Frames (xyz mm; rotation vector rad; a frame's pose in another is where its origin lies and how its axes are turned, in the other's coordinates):
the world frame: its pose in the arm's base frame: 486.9 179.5 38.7 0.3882 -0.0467 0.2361
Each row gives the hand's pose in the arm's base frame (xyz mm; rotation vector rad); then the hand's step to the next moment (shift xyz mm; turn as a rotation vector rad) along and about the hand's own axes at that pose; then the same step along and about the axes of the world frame.
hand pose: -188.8 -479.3 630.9 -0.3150 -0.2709 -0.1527
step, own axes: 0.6 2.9 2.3 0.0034 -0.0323 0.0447
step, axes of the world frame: 1.4 3.5 0.0 -0.0121 0.0075 0.0534
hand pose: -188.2 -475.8 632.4 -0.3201 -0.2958 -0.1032
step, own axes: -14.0 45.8 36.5 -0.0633 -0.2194 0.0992
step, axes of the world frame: -2.4 59.8 -7.0 -0.1411 -0.0760 0.1905
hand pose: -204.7 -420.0 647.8 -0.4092 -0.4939 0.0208
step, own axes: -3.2 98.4 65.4 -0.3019 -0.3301 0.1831
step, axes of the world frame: 1.5 113.9 -31.7 -0.4132 -0.1025 0.2288
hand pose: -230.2 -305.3 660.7 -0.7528 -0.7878 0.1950
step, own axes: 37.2 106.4 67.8 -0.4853 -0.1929 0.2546
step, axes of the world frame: 17.2 111.7 -67.3 -0.5742 -0.0702 0.0539
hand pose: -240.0 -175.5 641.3 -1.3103 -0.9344 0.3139
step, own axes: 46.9 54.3 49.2 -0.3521 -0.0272 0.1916
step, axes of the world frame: 23.3 58.3 -60.2 -0.3905 -0.0633 -0.0701
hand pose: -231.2 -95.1 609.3 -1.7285 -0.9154 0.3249
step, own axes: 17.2 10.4 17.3 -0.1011 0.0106 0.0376
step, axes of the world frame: 8.8 15.3 -19.8 -0.0982 -0.0389 -0.0244
